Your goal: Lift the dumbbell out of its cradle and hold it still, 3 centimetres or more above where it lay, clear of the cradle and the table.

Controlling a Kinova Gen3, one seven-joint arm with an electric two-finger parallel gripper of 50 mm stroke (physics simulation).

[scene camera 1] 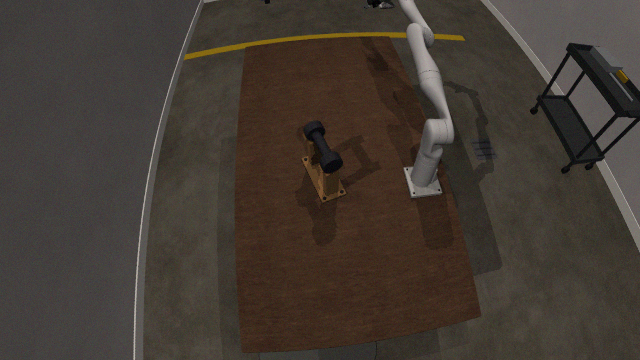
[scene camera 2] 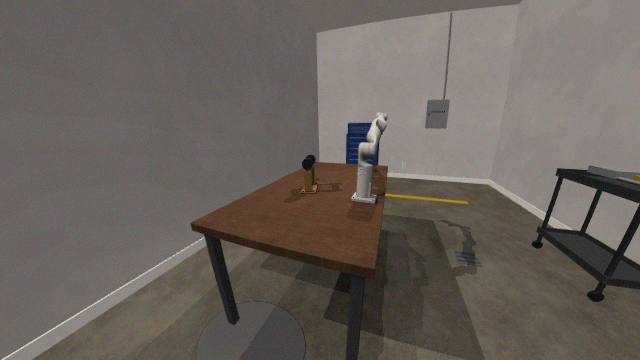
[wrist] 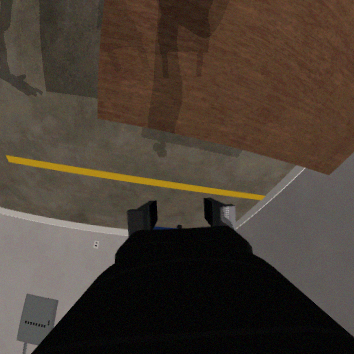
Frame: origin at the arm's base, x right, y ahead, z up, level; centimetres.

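Seen in the pictures: gripper, fingertip midpoint: (scene camera 1: 368,6) (wrist: 180,209); arm's base at its link origin: (scene camera 1: 420,177) (scene camera 2: 363,195).
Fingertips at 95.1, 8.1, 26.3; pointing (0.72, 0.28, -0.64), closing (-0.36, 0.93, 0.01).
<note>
Pixels of each thing's middle, then the offset from my fingertips to it, as dx, dy, dz. Level surfaces: height alone.
- black dumbbell at the middle of its body: (scene camera 1: 322,145) (scene camera 2: 309,161) -90.6, +31.9, -7.4
- orange-brown cradle at the middle of its body: (scene camera 1: 322,163) (scene camera 2: 309,176) -90.6, +31.9, -18.3
- brown table at its surface level: dz -27.7
A black dumbbell (scene camera 1: 322,145) (scene camera 2: 308,163) lies in an orange-brown cradle (scene camera 1: 331,185) (scene camera 2: 309,181). The cradle's base plate is on the brown table (scene camera 1: 350,280) (scene camera 2: 300,220) (wrist: 285,75). In scene camera 1 the dumbbell runs diagonally, with one round head at the upper left and the other at the lower right. My gripper (wrist: 180,209) is open and empty, its two dark fingers wide apart. It is raised and well away from the dumbbell, toward the table's far end. The dumbbell and cradle do not show in the wrist view.
The white arm's base (scene camera 1: 425,192) (scene camera 2: 364,198) stands on the table's right side, beside the cradle. A black cart (scene camera 1: 570,49) (scene camera 2: 560,172) stands on the floor at the right. A blue cabinet (scene camera 2: 358,129) stands behind the table. Walls border the room.
</note>
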